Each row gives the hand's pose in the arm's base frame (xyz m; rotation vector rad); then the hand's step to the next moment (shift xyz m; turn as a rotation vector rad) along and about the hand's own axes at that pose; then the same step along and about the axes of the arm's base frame.
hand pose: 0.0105 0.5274 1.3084 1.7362 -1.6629 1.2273
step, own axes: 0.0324 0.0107 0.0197 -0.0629 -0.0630 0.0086
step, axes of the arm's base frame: -0.0081 -0.0360 0.0138 0.0696 0.0397 -0.0397
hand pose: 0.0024 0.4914 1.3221 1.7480 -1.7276 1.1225
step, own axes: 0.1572 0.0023 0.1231 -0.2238 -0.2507 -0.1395
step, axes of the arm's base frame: 0.0104 -0.1926 0.0518 0.2325 0.2774 -0.0373
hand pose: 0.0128 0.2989 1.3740 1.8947 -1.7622 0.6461
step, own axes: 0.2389 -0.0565 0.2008 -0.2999 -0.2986 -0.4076
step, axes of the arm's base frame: 0.0764 -0.3077 -0.0078 0.2692 0.5077 0.1226
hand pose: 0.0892 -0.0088 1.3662 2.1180 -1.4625 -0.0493
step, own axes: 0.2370 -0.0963 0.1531 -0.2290 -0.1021 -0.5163
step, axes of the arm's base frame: 0.1266 -0.2473 -0.1081 0.1669 0.4429 0.3247
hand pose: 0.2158 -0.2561 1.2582 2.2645 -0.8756 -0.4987
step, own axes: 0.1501 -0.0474 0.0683 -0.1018 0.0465 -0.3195
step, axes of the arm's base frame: 0.0899 -0.1082 -0.0983 0.0817 0.1841 0.2721
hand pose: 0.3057 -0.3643 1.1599 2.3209 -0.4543 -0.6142
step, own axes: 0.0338 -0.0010 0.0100 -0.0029 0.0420 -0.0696
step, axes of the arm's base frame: 0.0227 -0.0206 -0.0174 0.0290 0.0085 0.0755
